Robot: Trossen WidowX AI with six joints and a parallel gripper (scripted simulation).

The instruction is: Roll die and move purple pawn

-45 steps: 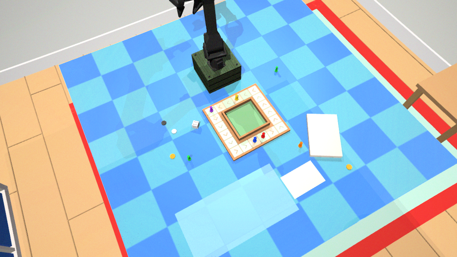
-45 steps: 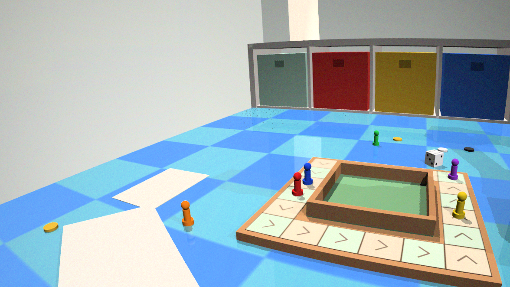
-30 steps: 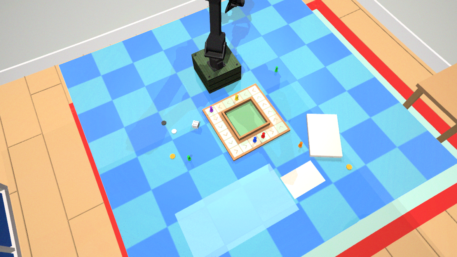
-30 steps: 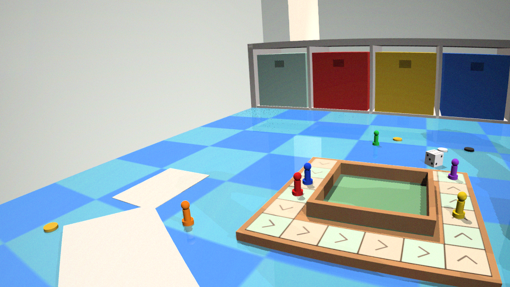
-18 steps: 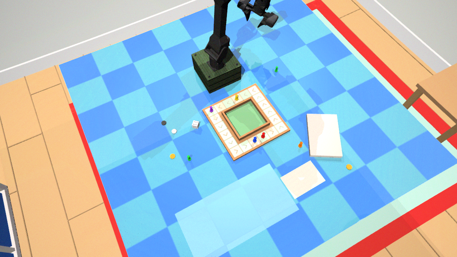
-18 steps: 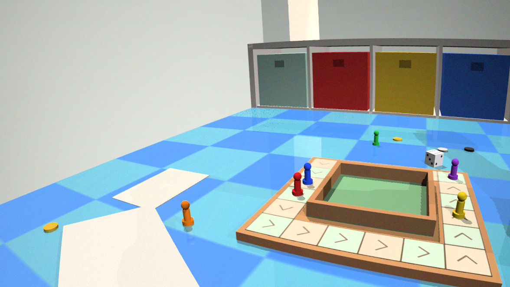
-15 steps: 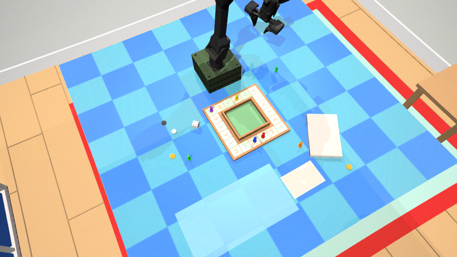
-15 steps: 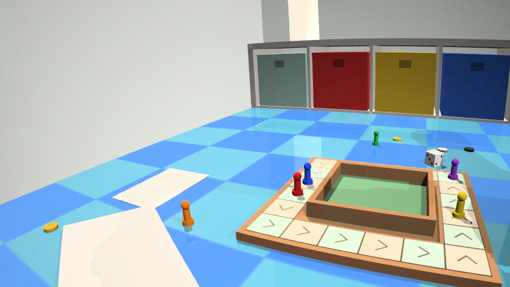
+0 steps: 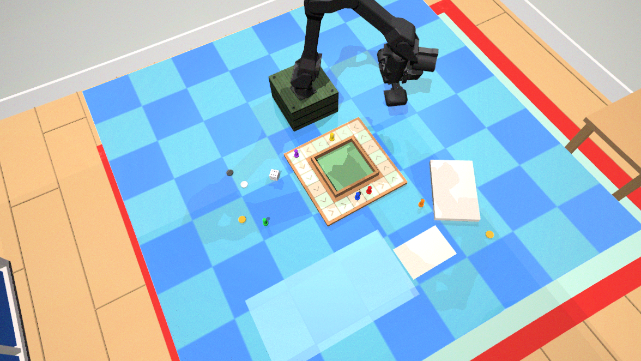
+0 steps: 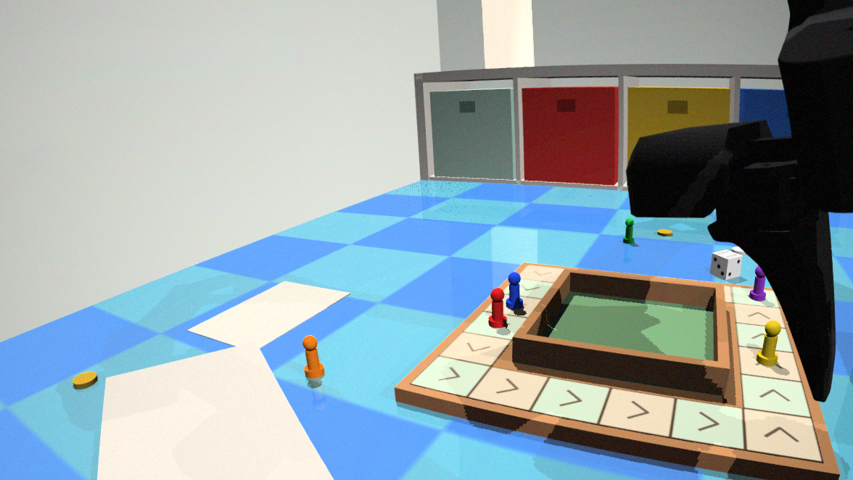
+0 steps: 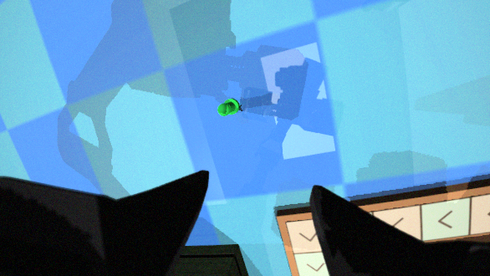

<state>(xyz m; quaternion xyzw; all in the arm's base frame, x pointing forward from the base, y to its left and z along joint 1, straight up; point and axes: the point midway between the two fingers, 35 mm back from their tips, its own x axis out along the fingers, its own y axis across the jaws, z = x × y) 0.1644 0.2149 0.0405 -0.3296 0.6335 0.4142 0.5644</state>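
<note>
My gripper tip is 1 cm short of the white die, 44 cm to the left of it and 10 cm above it. The rest, counted from my gripper tip: yellow pawn (21 cm to the right, 8 cm below); red pawn (22 cm ahead, 22 cm to the right, 8 cm below); green tray (11 cm ahead, 24 cm to the right, 10 cm below).
</note>
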